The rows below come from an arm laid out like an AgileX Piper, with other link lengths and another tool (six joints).
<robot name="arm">
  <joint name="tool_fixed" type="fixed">
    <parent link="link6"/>
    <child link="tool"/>
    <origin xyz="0.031 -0.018 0.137" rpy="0 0.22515 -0.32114"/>
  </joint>
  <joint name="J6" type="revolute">
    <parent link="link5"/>
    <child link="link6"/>
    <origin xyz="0 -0.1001 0" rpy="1.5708 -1.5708 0"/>
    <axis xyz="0 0 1"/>
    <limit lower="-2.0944" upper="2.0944"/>
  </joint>
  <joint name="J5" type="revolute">
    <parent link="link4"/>
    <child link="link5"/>
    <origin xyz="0 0 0" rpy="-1.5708 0 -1.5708"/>
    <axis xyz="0 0 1"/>
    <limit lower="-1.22" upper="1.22"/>
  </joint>
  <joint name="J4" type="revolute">
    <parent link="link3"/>
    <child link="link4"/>
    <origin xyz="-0.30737 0.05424 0" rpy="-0.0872 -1.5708 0"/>
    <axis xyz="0 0 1"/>
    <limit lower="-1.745" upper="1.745"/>
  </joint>
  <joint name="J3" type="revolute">
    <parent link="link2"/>
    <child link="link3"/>
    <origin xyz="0.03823 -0.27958 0" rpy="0 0 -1.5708"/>
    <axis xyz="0 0 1"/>
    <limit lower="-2.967" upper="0"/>
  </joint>
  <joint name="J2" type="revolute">
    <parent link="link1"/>
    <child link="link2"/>
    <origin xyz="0 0 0" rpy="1.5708 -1.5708 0"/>
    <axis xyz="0 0 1"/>
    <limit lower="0" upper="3.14"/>
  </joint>
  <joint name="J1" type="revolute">
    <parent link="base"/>
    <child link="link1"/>
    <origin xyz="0 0 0.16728" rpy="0 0 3.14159"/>
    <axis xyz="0 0 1"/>
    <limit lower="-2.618" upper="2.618"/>
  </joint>
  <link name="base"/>
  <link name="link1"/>
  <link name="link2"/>
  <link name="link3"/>
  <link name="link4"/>
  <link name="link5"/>
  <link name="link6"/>
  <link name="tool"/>
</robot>
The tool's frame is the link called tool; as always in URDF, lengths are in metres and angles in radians.
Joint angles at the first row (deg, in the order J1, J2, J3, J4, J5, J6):
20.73 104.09 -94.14 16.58 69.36 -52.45
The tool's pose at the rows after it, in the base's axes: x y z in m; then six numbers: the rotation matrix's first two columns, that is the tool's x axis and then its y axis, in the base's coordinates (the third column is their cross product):
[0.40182, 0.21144, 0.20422, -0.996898, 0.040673, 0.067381, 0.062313, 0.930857, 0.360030]
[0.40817, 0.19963, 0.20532, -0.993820, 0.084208, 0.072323, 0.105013, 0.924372, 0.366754]
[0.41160, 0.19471, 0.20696, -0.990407, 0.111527, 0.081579, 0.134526, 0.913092, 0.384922]
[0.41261, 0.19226, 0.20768, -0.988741, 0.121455, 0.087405, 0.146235, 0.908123, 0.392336]
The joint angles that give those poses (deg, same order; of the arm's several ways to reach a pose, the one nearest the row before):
18.50 103.95 -94.14 16.85 69.36 -51.41
16.62 103.88 -94.14 17.16 69.36 -50.73
15.28 103.88 -94.14 18.35 69.36 -50.47
14.67 103.88 -94.14 18.91 69.50 -50.47

